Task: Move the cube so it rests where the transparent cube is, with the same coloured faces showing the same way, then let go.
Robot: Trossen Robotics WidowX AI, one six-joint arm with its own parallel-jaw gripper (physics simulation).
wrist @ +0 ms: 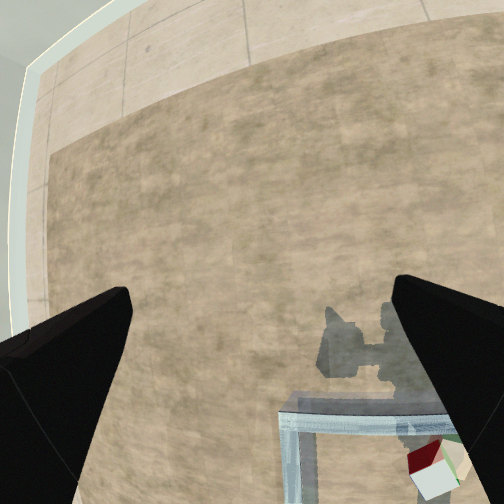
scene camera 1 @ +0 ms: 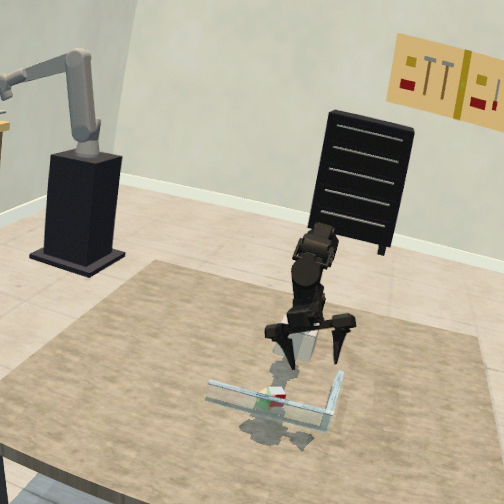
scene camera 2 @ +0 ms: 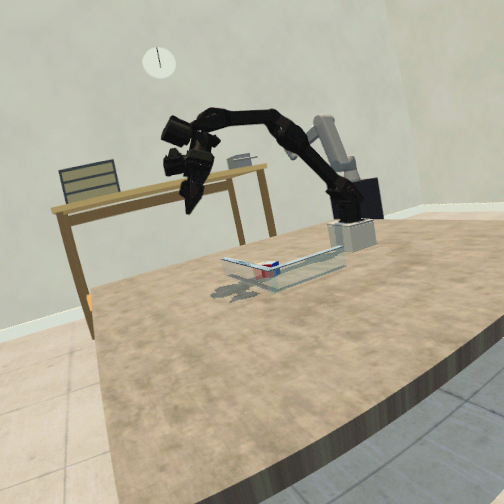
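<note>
The cube (scene camera 1: 270, 401) is small, with red, white and green faces, and sits on the table inside the corner of an L-shaped glassy frame (scene camera 1: 300, 400). It shows in the second scene view (scene camera 2: 266, 268) and at the wrist view's bottom right (wrist: 437, 470). My gripper (scene camera 1: 312, 358) hangs open and empty well above the table, above and slightly behind the cube. It is high up in the second scene view (scene camera 2: 189, 197). Both fingers spread wide in the wrist view (wrist: 270, 390). I cannot make out a separate transparent cube.
A black drawer cabinet (scene camera 1: 362, 181) stands behind the table. A second grey arm on a black pedestal (scene camera 1: 79, 205) is at the far left. A wooden table (scene camera 2: 160, 200) stands beyond the work table.
</note>
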